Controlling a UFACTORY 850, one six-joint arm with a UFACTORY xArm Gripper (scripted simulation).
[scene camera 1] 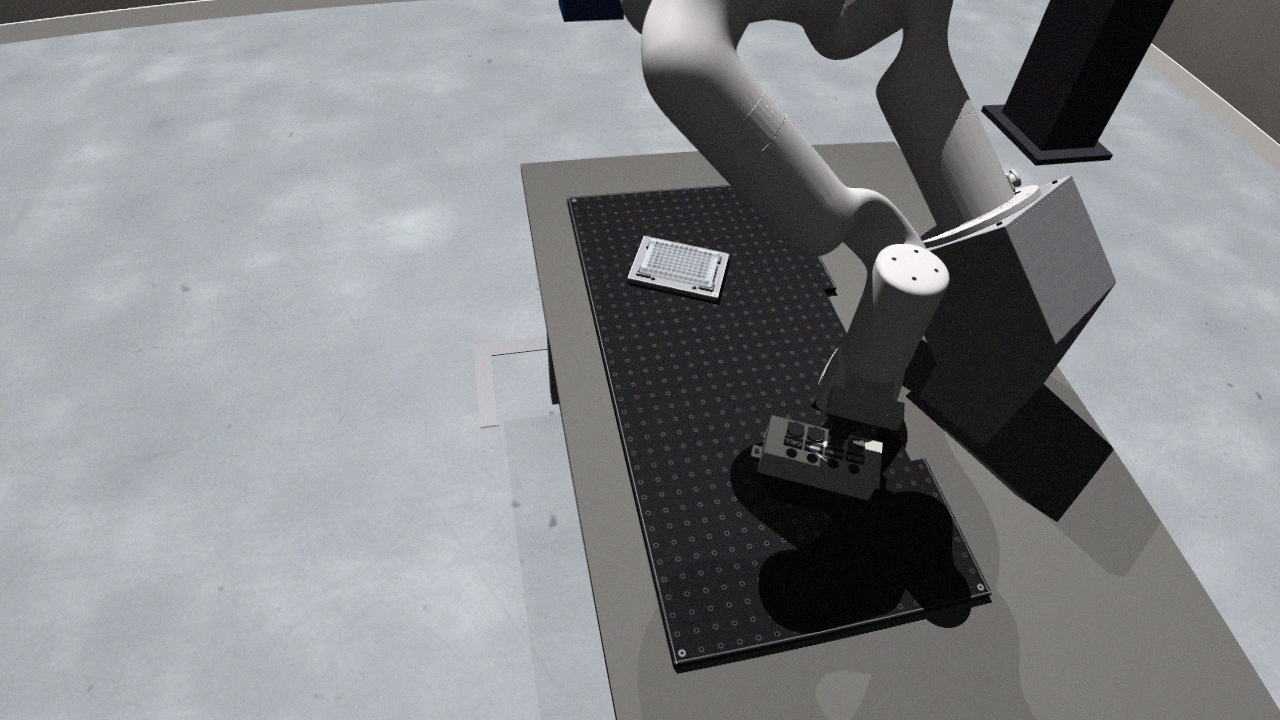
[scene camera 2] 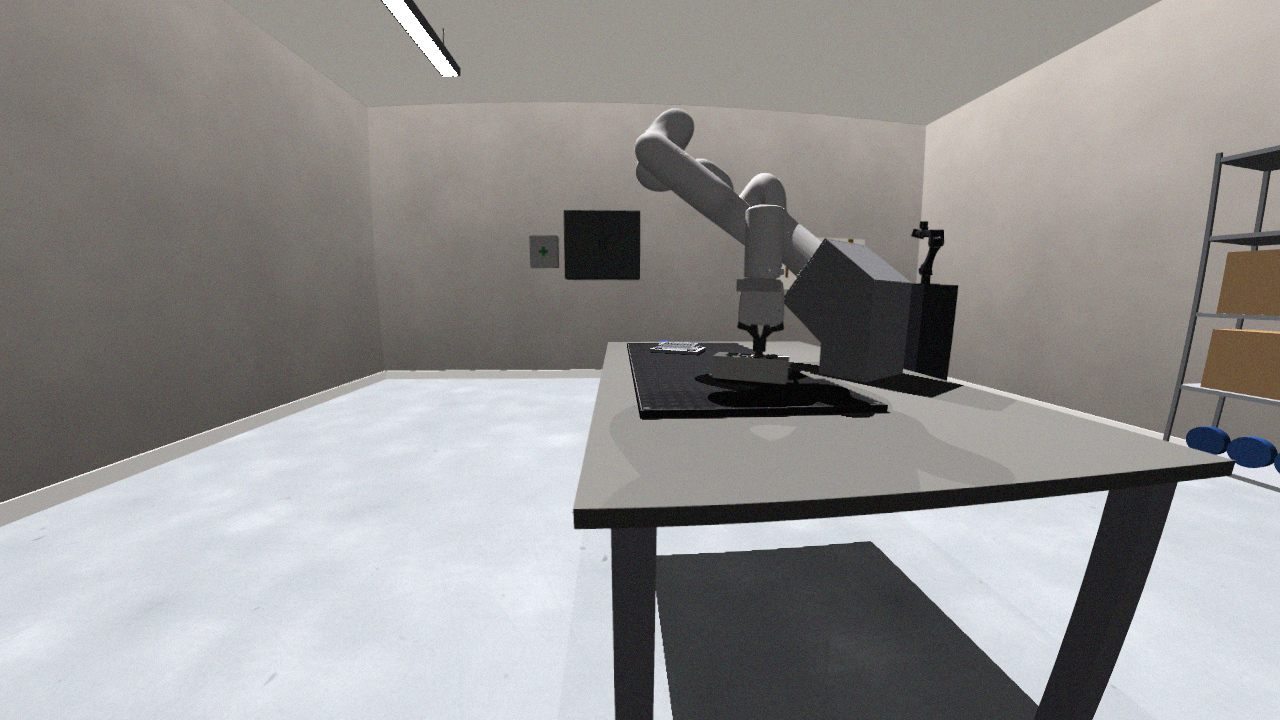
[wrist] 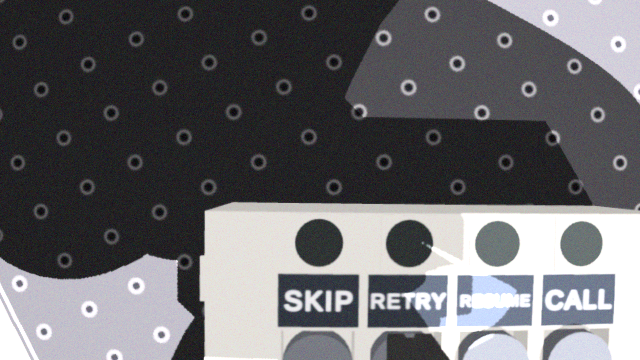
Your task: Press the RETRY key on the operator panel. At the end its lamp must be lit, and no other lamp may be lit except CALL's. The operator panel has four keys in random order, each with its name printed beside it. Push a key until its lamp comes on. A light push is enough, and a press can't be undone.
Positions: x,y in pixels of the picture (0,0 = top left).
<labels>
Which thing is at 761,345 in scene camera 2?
My gripper.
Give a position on a white well plate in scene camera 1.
666,260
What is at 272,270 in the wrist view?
An operator panel.
</labels>
